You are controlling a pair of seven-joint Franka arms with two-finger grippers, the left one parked.
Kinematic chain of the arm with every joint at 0, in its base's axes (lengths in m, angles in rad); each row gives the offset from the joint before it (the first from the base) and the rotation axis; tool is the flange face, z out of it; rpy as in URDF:
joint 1: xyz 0 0 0.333 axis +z
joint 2: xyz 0 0 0 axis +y
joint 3: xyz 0 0 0.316 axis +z
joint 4: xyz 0.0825 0 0 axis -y
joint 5: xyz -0.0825 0 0.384 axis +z
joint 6: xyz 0 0 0 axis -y
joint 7: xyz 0.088 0 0 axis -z
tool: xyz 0 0 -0.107 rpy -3.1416 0 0
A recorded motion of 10 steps. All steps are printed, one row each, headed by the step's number.
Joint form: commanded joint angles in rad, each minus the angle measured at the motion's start. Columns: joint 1, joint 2, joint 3, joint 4, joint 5, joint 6, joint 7.
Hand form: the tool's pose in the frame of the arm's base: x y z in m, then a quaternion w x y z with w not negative. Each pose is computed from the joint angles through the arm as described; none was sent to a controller.
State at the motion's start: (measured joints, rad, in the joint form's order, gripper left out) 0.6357 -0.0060 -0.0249 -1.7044 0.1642 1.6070 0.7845
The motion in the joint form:
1: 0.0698 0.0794 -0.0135 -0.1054 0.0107 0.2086 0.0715
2: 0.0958 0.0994 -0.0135 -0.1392 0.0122 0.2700 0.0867
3: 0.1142 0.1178 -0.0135 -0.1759 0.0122 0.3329 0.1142
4: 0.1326 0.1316 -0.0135 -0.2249 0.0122 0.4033 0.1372
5: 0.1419 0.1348 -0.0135 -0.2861 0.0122 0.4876 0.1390
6: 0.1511 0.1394 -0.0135 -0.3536 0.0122 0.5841 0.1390
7: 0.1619 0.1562 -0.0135 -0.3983 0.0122 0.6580 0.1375
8: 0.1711 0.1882 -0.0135 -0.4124 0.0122 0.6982 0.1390
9: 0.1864 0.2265 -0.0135 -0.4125 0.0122 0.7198 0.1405
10: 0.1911 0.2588 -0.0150 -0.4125 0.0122 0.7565 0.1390
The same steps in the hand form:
1: 0.4442 0.3688 0.4911 0.03657 -0.98903 0.11781 0.08130
2: 0.4385 0.3822 0.4685 0.03672 -0.98929 0.11747 0.07849
3: 0.4342 0.3909 0.4456 0.03619 -0.98843 0.12678 0.07501
4: 0.4273 0.3971 0.4205 0.03560 -0.98773 0.13434 0.07118
5: 0.4217 0.3966 0.3975 0.04039 -0.98787 0.13635 0.06233
6: 0.4149 0.3944 0.3725 0.04636 -0.98802 0.13796 0.05128
7: 0.4090 0.3949 0.3495 0.04811 -0.98847 0.13653 0.04441
8: 0.4062 0.3981 0.3287 0.04367 -0.98882 0.13551 0.04428
9: 0.4017 0.4051 0.3087 0.03538 -0.98964 0.13051 0.04820
10: 0.4030 0.4078 0.2934 0.03513 -0.98987 0.13017 0.04455

